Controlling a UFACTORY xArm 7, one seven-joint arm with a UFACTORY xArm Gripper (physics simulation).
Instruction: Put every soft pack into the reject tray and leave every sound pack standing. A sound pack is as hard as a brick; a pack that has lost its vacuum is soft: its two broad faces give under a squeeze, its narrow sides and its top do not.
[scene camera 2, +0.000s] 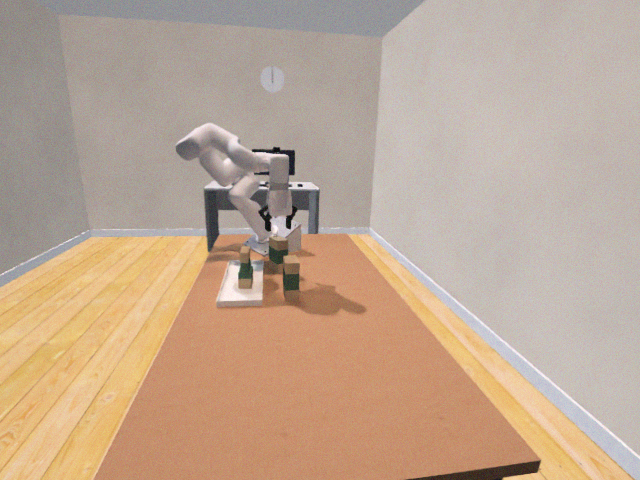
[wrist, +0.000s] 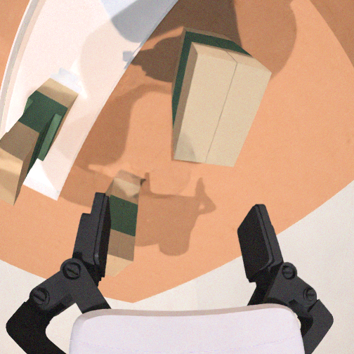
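Pixels of known places: gripper, between the fingertips: (scene camera 2: 278, 229); arm's base, origin of its link: (scene camera 2: 267, 234).
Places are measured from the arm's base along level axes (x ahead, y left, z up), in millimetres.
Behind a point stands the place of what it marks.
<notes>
In the scene view two brown packs with green bands stand on the table, one farther back (scene camera 2: 278, 250) {x 371, y 73, z 35 mm} and one nearer the camera (scene camera 2: 291, 279) {x 628, y 130, z 15 mm}. In the wrist view a wide pack (wrist: 217, 107) stands at upper right; a narrow-looking pack (wrist: 123, 217) is partly hidden by the left finger. The white reject tray (scene camera 2: 240, 297) {x 604, y -48, z -63 mm} (wrist: 100, 55) holds brown-green packaging (scene camera 2: 245, 272) {x 532, y -39, z 2 mm} (wrist: 44, 112); I cannot tell whether it is one pack or two. My gripper (scene camera 2: 278, 226) {x 371, y 73, z 124 mm} (wrist: 180, 213) is open and empty, above the farther pack in the scene view. Softness does not show.
The brown table (scene camera 2: 310, 372) {x 1009, y 181, z -66 mm} extends toward the scene camera. A pale box-like block (scene camera 2: 294, 238) {x 71, y 138, z 2 mm} is behind the packs, beside the arm's base. A desk (scene camera 2: 313, 206) with a monitor stands by the back wall. The tray is left of the packs in the scene view.
</notes>
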